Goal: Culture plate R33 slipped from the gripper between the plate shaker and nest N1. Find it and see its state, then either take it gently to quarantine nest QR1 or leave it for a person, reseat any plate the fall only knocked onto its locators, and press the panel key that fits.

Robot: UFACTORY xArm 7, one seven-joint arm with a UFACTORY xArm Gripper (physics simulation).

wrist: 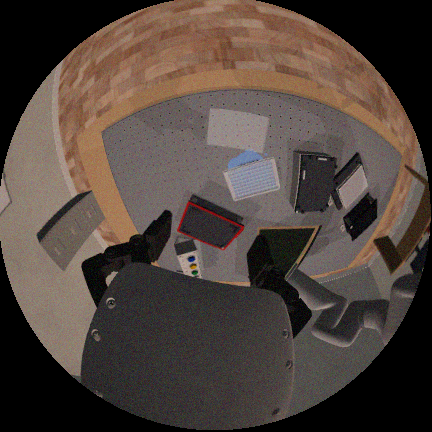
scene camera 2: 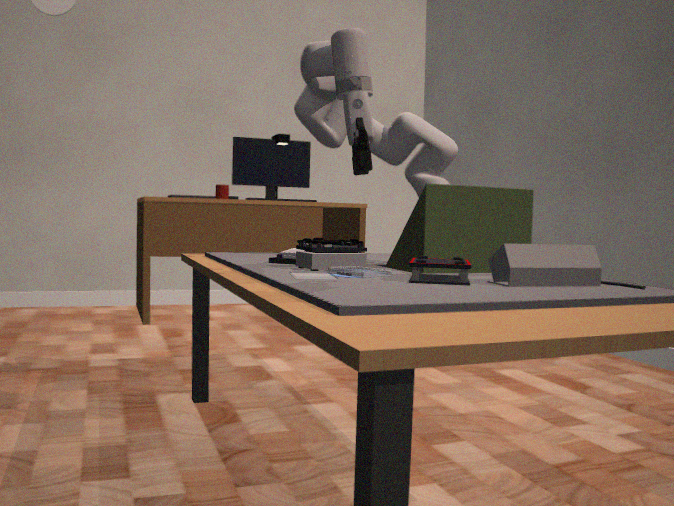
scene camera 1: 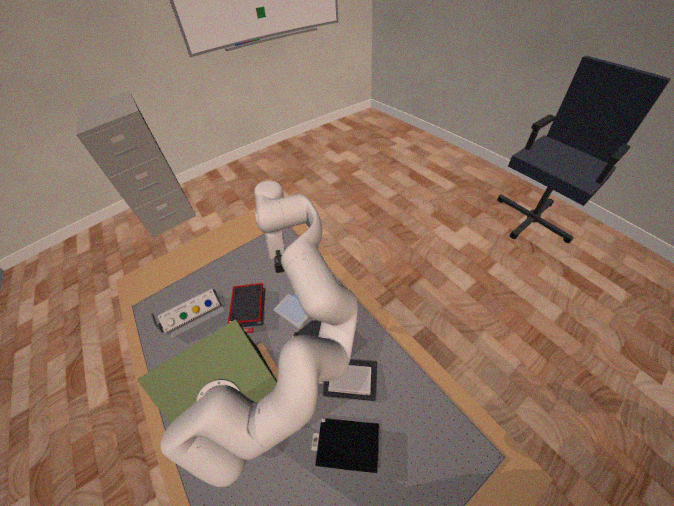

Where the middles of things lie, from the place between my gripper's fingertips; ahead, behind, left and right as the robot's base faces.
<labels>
The clear well plate (wrist: 259,176) is 21 cm below my hand, 7 cm to the right of it and 3 cm behind it. Also, from my hand: clear lid (wrist: 231,128) 21 cm below, 9 cm ahead, 3 cm to the right; then white-topped plate (scene camera 1: 357,379) 40 cm to the right, 19 cm below, 1 cm behind.
</labels>
